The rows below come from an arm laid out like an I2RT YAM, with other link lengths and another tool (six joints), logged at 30 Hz.
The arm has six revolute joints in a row. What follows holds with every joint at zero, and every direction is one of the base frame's. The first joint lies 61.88 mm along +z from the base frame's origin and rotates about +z. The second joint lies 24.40 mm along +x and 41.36 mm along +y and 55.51 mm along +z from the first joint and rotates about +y. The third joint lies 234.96 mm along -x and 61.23 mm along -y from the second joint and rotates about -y. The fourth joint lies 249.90 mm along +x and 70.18 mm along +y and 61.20 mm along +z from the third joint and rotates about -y. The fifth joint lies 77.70 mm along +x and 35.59 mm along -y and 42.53 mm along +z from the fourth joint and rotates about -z. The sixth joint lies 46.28 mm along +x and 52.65 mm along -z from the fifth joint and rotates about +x. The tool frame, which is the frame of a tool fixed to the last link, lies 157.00 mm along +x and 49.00 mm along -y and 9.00 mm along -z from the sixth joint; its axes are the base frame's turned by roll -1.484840, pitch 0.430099 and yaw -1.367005 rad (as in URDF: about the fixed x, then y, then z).
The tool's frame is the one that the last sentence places.
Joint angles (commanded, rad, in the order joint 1, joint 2, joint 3, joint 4, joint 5, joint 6), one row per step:
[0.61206 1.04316 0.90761 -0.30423 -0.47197 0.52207]
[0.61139 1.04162 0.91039 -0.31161 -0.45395 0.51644]
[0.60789 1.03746 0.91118 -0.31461 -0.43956 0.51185]
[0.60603 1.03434 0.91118 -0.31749 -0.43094 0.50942]
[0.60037 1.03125 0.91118 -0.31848 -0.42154 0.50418]
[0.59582 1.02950 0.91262 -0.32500 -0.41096 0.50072]
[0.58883 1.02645 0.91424 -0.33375 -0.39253 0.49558]
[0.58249 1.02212 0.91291 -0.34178 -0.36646 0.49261]
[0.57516 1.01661 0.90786 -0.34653 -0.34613 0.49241]
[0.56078 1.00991 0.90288 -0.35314 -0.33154 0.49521]
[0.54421 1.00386 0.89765 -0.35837 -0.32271 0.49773]
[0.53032 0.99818 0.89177 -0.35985 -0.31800 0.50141]
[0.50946 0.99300 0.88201 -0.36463 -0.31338 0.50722]
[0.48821 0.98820 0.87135 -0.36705 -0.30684 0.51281]
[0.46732 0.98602 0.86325 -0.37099 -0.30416 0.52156]
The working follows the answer.
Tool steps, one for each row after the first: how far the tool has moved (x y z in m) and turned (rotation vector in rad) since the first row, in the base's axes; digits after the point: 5 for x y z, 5 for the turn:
[0.00249 -0.00315 -0.00006 -0.01034 -0.00659 -0.01481]
[0.00532 -0.00653 0.00096 -0.01619 -0.01545 -0.02958]
[0.00668 -0.00866 0.00133 -0.02013 -0.01971 -0.03830]
[0.00954 -0.01187 0.00219 -0.02452 -0.02790 -0.05047]
[0.01169 -0.01528 0.00190 -0.03181 -0.03048 -0.06317]
[0.01528 -0.02085 0.00157 -0.04325 -0.03558 -0.08469]
[0.01928 -0.02764 0.00027 -0.05724 -0.03989 -0.11317]
[0.02244 -0.03397 -0.00160 -0.06757 -0.04116 -0.13854]
[0.02601 -0.04179 -0.00342 -0.07492 -0.03795 -0.16693]
[0.02939 -0.04931 -0.00520 -0.07998 -0.03387 -0.19224]
[0.03190 -0.05506 -0.00653 -0.08121 -0.03021 -0.21177]
[0.03488 -0.06350 -0.01077 -0.08591 -0.01838 -0.23873]
[0.03820 -0.07228 -0.01505 -0.09064 -0.00798 -0.26778]
[0.04086 -0.08017 -0.01940 -0.09298 0.00703 -0.29430]

Tool pose at each row, in the base's axes (x y z in m, rotation vector in rad; rounded; the steps above come from the unrounded poses):
[0.28012 0.28621 0.19142 -1.29593 1.28793 0.58563]
[0.28260 0.28305 0.19136 -1.29480 1.29564 0.56453]
[0.28543 0.27968 0.19239 -1.29027 1.29940 0.54444]
[0.28680 0.27754 0.19275 -1.28781 1.30259 0.53299]
[0.28966 0.27433 0.19362 -1.28376 1.30465 0.51605]
[0.29180 0.27092 0.19333 -1.28085 1.31286 0.50102]
[0.29540 0.26536 0.19300 -1.27518 1.32562 0.47554]
[0.29939 0.25856 0.19170 -1.26617 1.34381 0.44413]
[0.30256 0.25223 0.18983 -1.25589 1.36102 0.41917]
[0.30613 0.24441 0.18800 -1.24019 1.38210 0.39690]
[0.30950 0.23690 0.18622 -1.22468 1.40107 0.37873]
[0.31201 0.23114 0.18489 -1.21042 1.41486 0.36666]
[0.31499 0.22271 0.18065 -1.19193 1.44068 0.35275]
[0.31831 0.21392 0.17637 -1.17186 1.46616 0.33627]
[0.32097 0.20603 0.17202 -1.15091 1.49296 0.32610]

